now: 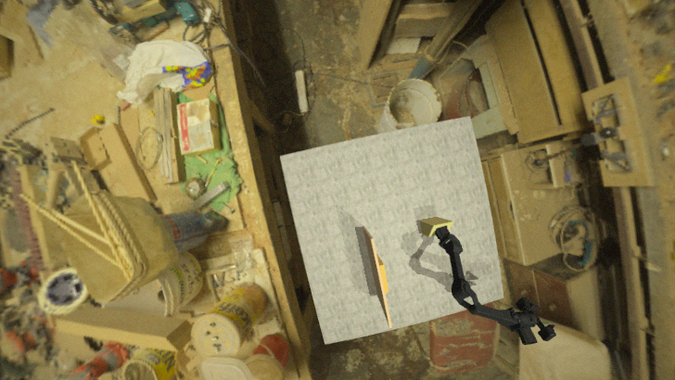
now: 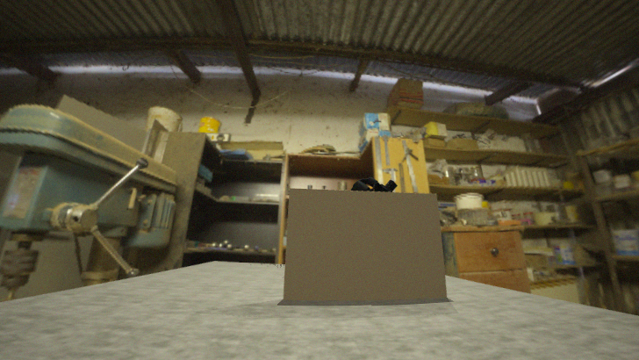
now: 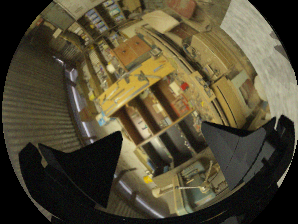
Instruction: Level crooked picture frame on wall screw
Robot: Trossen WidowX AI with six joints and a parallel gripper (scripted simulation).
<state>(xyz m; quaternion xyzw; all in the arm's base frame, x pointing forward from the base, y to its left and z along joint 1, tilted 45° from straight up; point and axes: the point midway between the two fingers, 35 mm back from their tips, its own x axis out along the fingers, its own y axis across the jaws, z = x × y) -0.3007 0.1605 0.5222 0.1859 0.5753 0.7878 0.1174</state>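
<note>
Right now the picture frame is 720 mm ahead of my gripper tip, 370 mm to the right of it and 250 mm below it. Also, from my gripper tip: tan wall panel: 730 mm ahead, 380 mm to the right, 270 mm below.
</note>
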